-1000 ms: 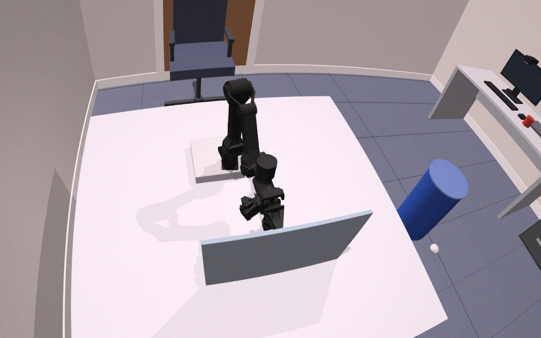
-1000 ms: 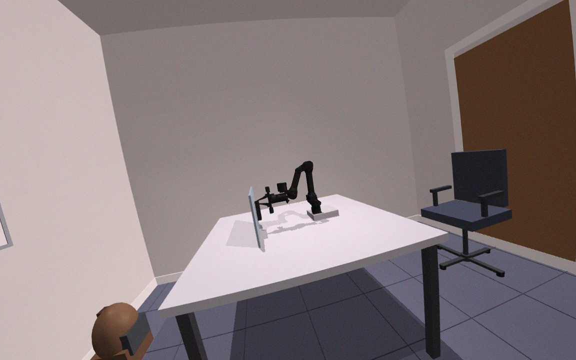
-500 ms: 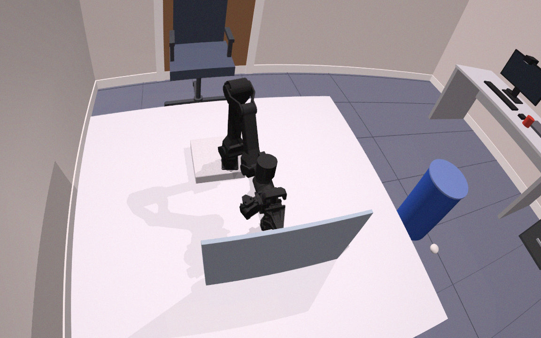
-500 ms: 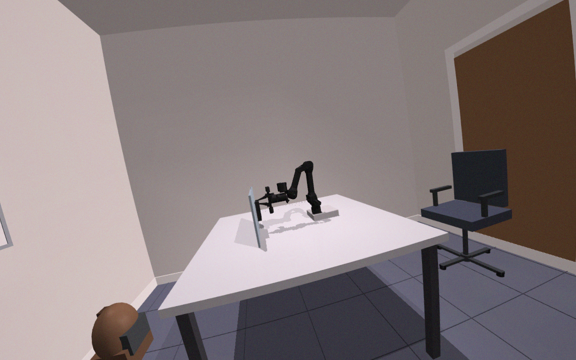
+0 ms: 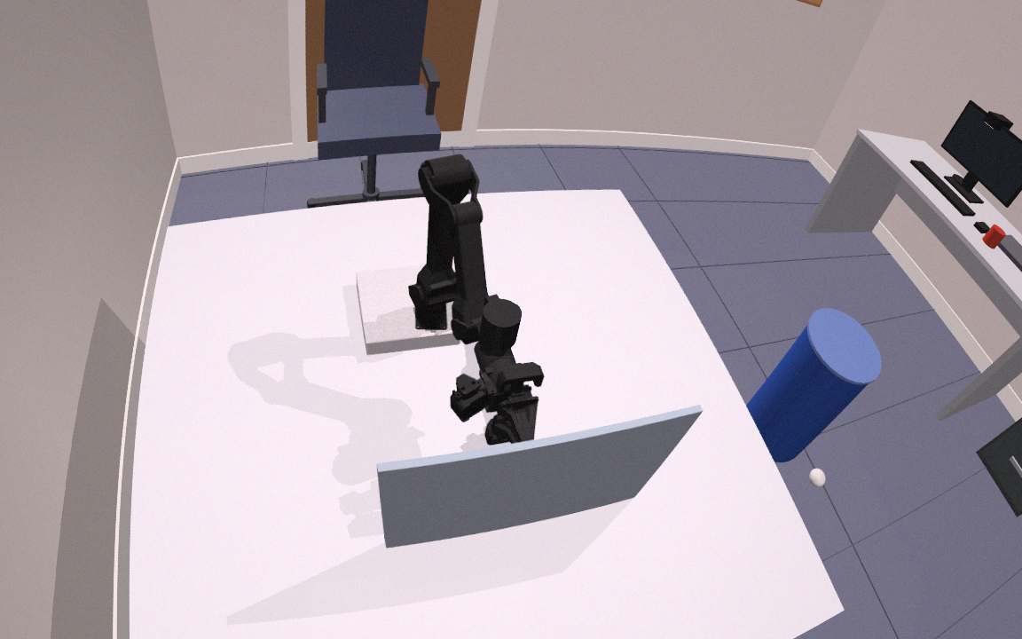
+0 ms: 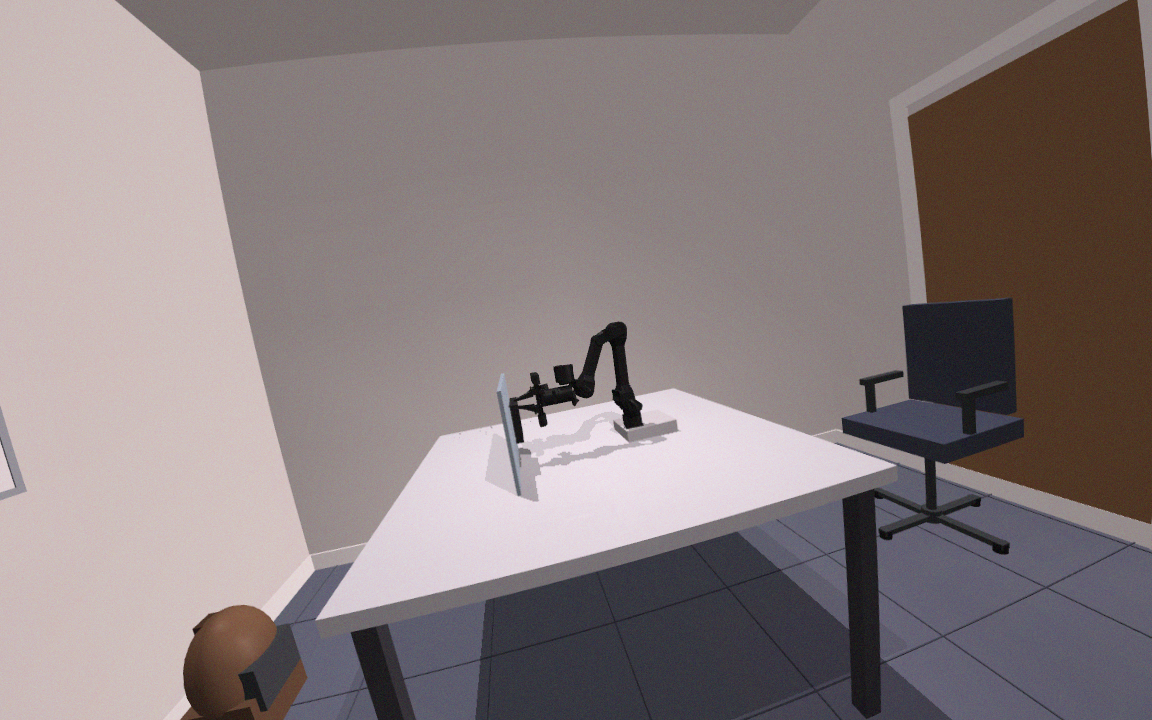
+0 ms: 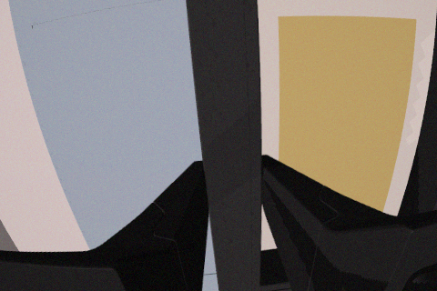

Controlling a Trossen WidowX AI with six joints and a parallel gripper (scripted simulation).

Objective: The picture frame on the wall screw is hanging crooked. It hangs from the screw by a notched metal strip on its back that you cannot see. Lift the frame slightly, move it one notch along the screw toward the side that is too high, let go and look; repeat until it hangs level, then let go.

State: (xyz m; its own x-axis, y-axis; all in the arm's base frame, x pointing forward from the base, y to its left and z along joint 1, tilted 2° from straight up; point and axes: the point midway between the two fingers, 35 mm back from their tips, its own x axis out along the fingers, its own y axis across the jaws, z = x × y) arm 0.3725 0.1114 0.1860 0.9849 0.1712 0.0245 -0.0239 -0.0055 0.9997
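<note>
The picture frame is 5 cm below my gripper tip and 1 cm ahead of it. The rest, counted from my gripper tip: wall panel (7 cm below, 2 cm to the left, 2 cm ahead).
</note>
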